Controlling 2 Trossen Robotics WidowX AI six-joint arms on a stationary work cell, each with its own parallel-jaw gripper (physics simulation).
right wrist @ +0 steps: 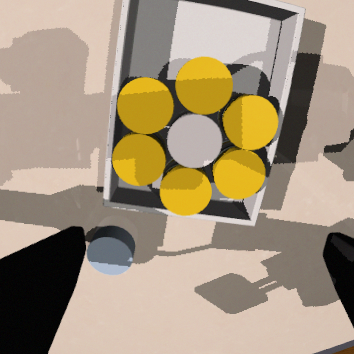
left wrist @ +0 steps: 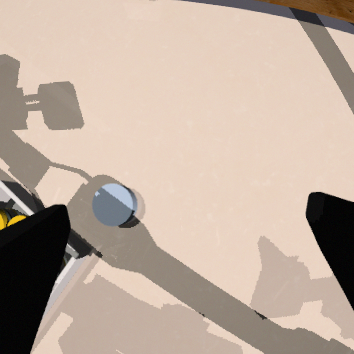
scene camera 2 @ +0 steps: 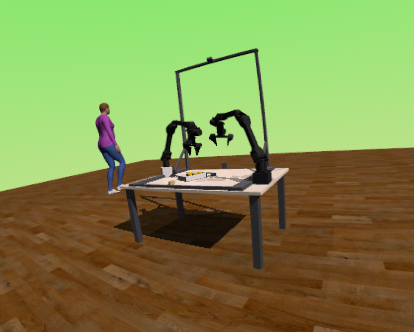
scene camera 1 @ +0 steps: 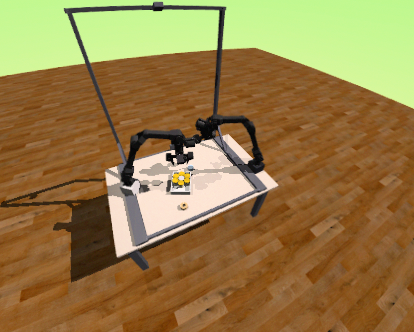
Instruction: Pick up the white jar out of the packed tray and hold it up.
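Where they show: left gripper, fingertip midpoint: (left wrist: 189, 210) (scene camera 2: 222, 145) (scene camera 1: 200, 141); right gripper, fingertip midpoint: (right wrist: 208, 243) (scene camera 2: 193, 155) (scene camera 1: 180, 164); left arm's base, origin of the base link: (scene camera 2: 261, 171) (scene camera 1: 256, 162); right arm's base, origin of the base link: (scene camera 2: 166, 166) (scene camera 1: 129, 182).
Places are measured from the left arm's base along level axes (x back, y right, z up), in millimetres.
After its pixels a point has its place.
The white jar (scene camera 1: 181, 178) @(x -612, y 157, z -25 mm) (right wrist: 194, 140) @(x -611, y 162, z -25 mm) stands in the tray (scene camera 1: 180, 193) @(x -668, y 54, z -56 mm) (scene camera 2: 187, 178) @(x -599, y 33, z -48 mm) (right wrist: 290, 40) @(x -713, y 109, z -38 mm), ringed closely by several yellow jars (right wrist: 204, 85) @(x -631, y 123, z -25 mm) (left wrist: 17, 221). My right gripper (scene camera 1: 180, 159) @(x -605, y 167, z 112 mm) (scene camera 2: 194, 149) @(x -605, y 167, z 112 mm) (right wrist: 208, 243) @(x -605, y 167, z 112 mm) is open and empty, high above the table beyond the tray's edge; in the right wrist view the white jar lies above the gap between its fingers. My left gripper (scene camera 2: 221, 141) @(x -389, y 272, z 167 mm) (left wrist: 189, 210) @(x -389, y 272, z 167 mm) is open and empty, high over the table to the right of my right gripper. The white jar does not show in the left wrist view.
A blue-grey round piece (scene camera 1: 191, 168) @(x -489, y 237, z -48 mm) (left wrist: 114, 204) @(x -484, y 257, z -47 mm) (right wrist: 110, 255) @(x -490, y 255, z -47 mm) stands close outside the tray. A small tan ring (scene camera 1: 184, 208) @(x -695, y -77, z -50 mm) lies on the near side of the tray in scene camera 1. Dark frame posts rise behind the table. A person (scene camera 2: 106, 132) stands beyond the table.
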